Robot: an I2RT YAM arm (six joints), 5 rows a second.
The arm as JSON. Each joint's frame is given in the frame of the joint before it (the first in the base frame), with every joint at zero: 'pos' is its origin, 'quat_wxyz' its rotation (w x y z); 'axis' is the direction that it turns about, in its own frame. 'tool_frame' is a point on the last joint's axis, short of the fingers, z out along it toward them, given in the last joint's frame.
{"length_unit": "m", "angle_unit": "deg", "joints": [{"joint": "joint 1", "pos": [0.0, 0.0, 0.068], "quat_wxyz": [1.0, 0.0, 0.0, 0.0], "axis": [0.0, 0.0, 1.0]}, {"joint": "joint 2", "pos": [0.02, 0.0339, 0.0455], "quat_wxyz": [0.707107, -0.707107, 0.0, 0.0], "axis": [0.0, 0.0, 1.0]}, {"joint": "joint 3", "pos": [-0.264, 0.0, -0.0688], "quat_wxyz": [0.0, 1.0, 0.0, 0.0], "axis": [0.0, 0.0, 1.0]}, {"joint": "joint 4", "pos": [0.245, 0.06, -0.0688], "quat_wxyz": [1.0, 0.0, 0.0, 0.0], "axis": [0.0, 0.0, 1.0]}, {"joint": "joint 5", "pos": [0.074, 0.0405, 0.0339], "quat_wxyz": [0.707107, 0.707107, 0.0, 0.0], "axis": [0.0, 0.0, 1.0]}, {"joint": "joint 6", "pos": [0.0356, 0.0, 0.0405], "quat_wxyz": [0.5, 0.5, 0.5, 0.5], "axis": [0.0, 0.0, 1.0]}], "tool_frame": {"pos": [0.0, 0.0, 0.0], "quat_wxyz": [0.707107, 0.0, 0.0, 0.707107]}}
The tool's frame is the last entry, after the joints.
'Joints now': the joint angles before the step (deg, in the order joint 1, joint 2, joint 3, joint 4, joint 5, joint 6). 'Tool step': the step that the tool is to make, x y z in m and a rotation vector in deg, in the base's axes. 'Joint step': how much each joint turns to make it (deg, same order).
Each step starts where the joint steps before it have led.
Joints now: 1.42 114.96 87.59 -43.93 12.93 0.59
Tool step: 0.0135 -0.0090 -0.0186 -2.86 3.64 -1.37
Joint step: -1.03 5.28 3.93 -2.21 2.78 -0.51
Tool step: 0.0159 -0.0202 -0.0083 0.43 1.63 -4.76
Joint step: -2.63 5.02 6.25 -3.47 0.12 2.25
